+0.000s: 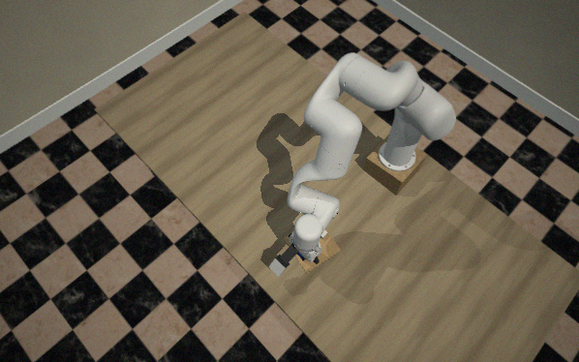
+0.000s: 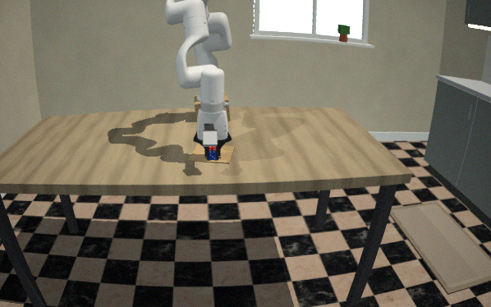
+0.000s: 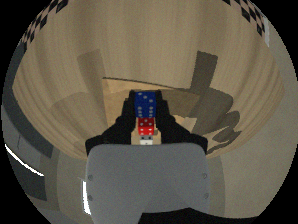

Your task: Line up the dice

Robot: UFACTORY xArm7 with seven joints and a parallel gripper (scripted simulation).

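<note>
Now: the blue die 10 mm below my hand. Round my hand: red die: 50 mm behind, 10 mm to the left, 10 mm below; then white die: 100 mm behind, 10 mm to the left, 10 mm below; then tan mat: 50 mm behind, 20 mm below, 10 mm to the left.
</note>
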